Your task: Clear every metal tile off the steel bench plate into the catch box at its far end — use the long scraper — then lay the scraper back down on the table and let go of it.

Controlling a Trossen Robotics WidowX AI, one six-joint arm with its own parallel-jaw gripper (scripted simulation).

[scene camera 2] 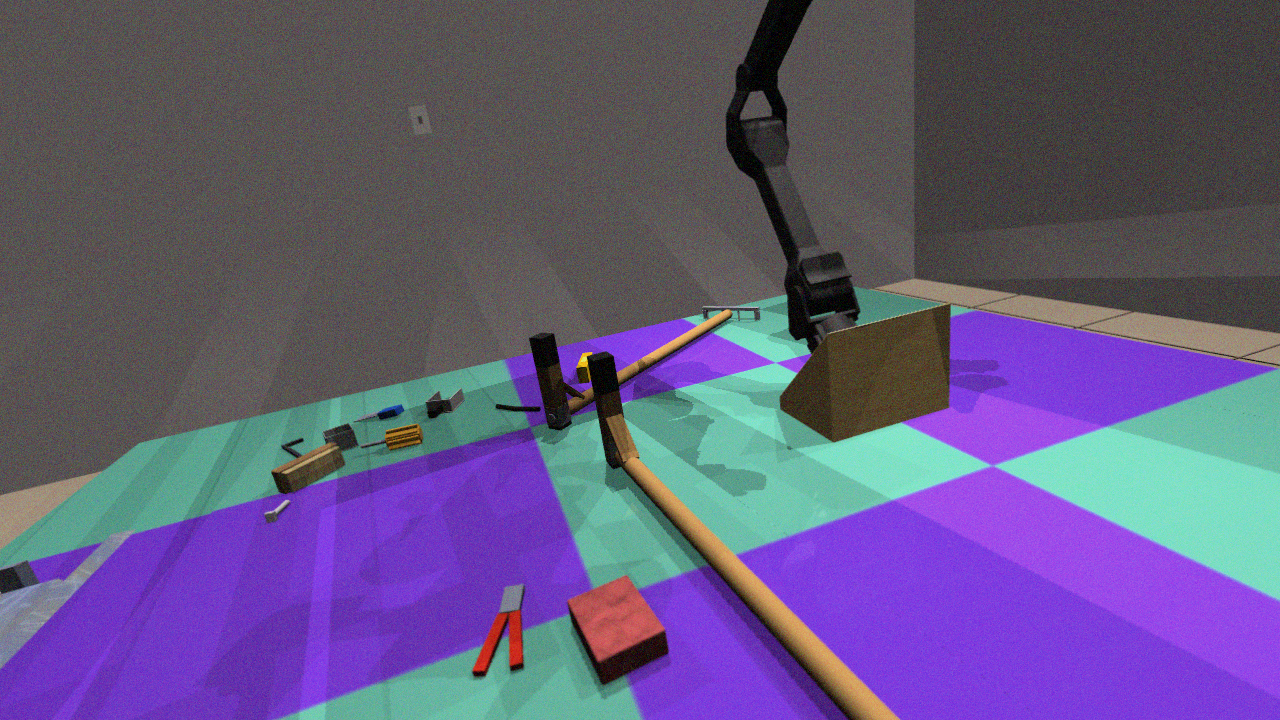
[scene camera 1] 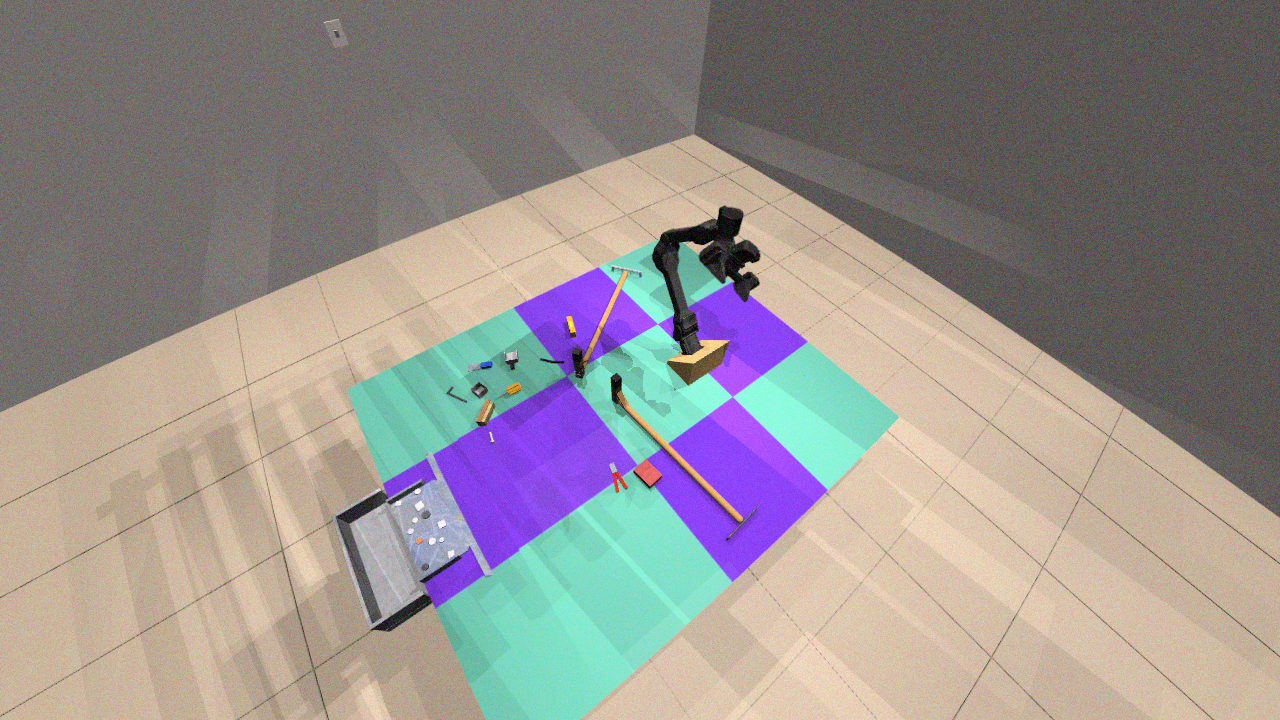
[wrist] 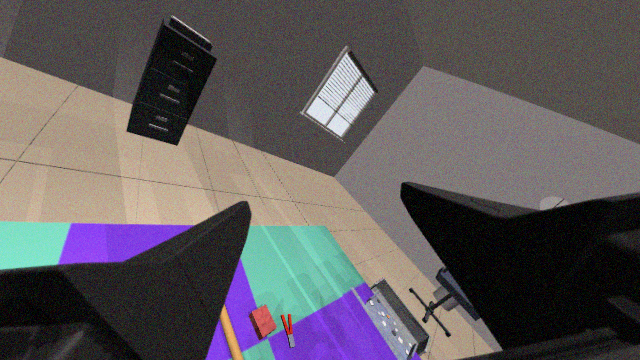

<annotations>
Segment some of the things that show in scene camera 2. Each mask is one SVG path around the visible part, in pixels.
A red block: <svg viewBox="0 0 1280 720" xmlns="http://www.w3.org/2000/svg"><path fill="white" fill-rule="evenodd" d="M628 576L621 577L567 601L571 621L602 685L606 685L669 652L665 628Z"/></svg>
A wooden block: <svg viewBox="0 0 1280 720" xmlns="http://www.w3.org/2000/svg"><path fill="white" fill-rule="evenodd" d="M340 447L334 442L328 442L322 447L272 470L271 473L278 491L283 494L298 491L343 467L345 463Z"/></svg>
</annotations>
